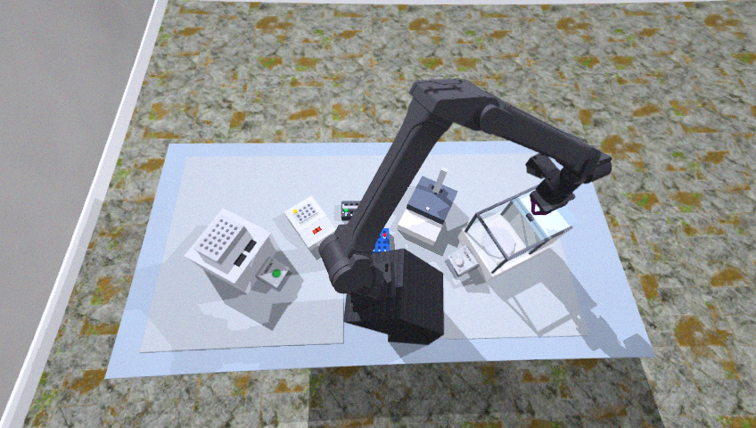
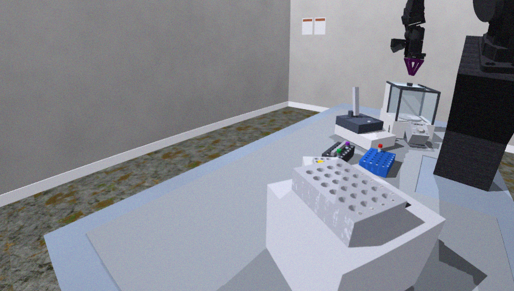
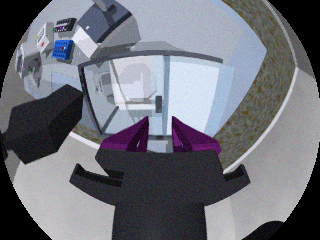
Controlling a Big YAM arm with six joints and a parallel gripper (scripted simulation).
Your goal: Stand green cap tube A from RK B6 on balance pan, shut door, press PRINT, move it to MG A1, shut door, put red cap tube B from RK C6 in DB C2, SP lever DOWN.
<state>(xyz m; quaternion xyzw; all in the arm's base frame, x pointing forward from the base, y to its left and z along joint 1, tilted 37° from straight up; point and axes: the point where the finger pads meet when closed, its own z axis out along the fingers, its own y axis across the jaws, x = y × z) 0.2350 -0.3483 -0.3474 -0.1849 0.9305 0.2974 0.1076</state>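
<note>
The balance door is 50 mm below my hand, 20 mm to the right of it and 10 mm ahead of it. From my hand the other things lie so: white print key 190 mm to the left, 190 mm below, 80 mm behind; SP lever 240 mm to the left, 180 mm ahead, 120 mm below; round pan 190 mm below, 60 mm to the left, 20 mm behind.
</note>
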